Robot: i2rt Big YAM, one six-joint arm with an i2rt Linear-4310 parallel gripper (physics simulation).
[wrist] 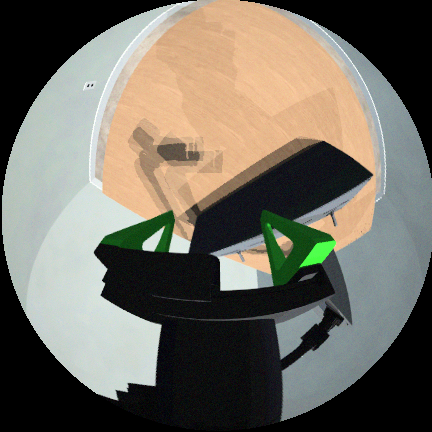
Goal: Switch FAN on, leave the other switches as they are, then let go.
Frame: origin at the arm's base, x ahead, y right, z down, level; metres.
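Seen in the pictures: gripper, fingertip midpoint: [217,214]; arm's base, origin of the base link: [333,315].
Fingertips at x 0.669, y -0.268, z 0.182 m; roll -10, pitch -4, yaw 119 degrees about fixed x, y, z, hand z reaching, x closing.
Offsets run from my fingertips to a thing's top centre. "*": to the spot under its first point. Level surfaces: height alone.
The switch box [275,190] shows its black back or top side and lies slanted across the middle right of the wrist view. A thin strip of its light grey face {* dx -0.142, dy +0.157, dz +0.073 m} [320,210] shows along the lower edge. One small lever {dx -0.283, dy +0.250, dz +0.109 m} [333,218] sticks out near the right end, and another small lever {dx -0.360, dy -0.102, dz +0.109 m} [241,256] near the left end. The labels do not show, so I cannot tell which switch is FAN or how it is set. My gripper [217,214] is open and empty. Its green fingertips overlap the near side of the box in view; whether they touch it, I cannot tell.
The box stands on a wooden table {dz +0.241 m} [270,65], with arm-shaped shadows to its left. The table's near edge passes below the box. A pale wall with a small socket [89,85] is at the left. A dark jointed part [315,337] shows at the lower right.
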